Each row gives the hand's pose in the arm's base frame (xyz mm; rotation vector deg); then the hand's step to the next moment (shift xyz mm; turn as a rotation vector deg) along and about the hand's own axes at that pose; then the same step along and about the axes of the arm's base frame.
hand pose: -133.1 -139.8 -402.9 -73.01 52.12 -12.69
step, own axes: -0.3 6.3 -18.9 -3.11 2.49 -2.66
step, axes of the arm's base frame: -15.3 -11.5 -5.6 -4.66 0.77 -0.80
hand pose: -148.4 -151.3 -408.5 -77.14 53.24 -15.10
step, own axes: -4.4 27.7 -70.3 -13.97 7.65 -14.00
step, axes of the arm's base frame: -61.2 -40.1 -19.1 -21.18 1.10 -0.27
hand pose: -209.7 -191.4 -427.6 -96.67 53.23 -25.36
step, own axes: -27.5 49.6 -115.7 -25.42 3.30 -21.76
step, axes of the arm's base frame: -115.5 -57.0 -4.1 -32.18 5.30 8.19
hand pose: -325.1 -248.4 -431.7 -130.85 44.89 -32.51
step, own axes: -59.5 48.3 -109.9 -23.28 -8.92 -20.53
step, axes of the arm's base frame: -124.4 -38.1 32.0 -25.28 11.88 16.22
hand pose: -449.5 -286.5 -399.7 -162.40 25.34 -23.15
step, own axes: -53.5 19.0 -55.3 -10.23 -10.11 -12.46
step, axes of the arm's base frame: -70.9 -10.8 33.8 -10.54 10.27 12.06
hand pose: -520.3 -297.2 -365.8 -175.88 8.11 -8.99
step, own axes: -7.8 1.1 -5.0 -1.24 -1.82 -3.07
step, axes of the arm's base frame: -8.3 -0.7 4.1 -1.39 1.74 3.05
